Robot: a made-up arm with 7 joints. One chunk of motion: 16 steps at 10 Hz.
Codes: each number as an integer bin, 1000 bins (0 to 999) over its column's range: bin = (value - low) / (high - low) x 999, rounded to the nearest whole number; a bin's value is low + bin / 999 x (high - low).
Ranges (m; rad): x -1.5..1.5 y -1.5..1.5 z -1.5..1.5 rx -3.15..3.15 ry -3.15..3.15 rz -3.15..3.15
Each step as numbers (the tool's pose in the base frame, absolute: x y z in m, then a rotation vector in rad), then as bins.
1 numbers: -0.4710 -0.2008 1.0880 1.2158 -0.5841 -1.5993
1 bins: 343 433 862 692 407 246
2 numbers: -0.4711 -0.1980 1.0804 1.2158 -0.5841 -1.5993
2 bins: 343 434 859 692 407 246
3 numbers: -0.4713 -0.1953 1.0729 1.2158 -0.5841 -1.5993
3 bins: 343 434 857 692 407 246
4 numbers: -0.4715 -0.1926 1.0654 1.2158 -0.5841 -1.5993
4 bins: 342 435 854 692 407 246
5 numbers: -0.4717 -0.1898 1.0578 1.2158 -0.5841 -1.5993
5 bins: 342 436 852 692 407 246
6 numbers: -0.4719 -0.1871 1.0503 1.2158 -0.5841 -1.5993
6 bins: 342 437 849 692 407 246
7 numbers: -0.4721 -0.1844 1.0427 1.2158 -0.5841 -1.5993
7 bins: 342 438 847 692 407 246
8 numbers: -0.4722 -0.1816 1.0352 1.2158 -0.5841 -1.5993
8 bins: 342 439 844 692 407 246
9 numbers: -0.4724 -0.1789 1.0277 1.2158 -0.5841 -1.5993
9 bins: 342 440 842 692 407 246
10 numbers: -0.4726 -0.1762 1.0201 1.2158 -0.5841 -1.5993
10 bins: 342 441 839 692 407 246
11 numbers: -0.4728 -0.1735 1.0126 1.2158 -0.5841 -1.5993
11 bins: 342 442 837 692 407 246
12 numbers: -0.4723 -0.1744 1.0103 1.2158 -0.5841 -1.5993
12 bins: 342 441 836 692 407 246
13 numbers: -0.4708 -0.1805 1.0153 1.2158 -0.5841 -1.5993
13 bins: 343 439 838 692 407 246
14 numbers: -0.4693 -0.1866 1.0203 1.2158 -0.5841 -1.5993
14 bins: 343 437 839 692 407 246
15 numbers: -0.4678 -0.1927 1.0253 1.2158 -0.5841 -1.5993
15 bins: 344 435 841 692 407 246
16 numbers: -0.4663 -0.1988 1.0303 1.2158 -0.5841 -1.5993
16 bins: 344 433 843 692 407 246
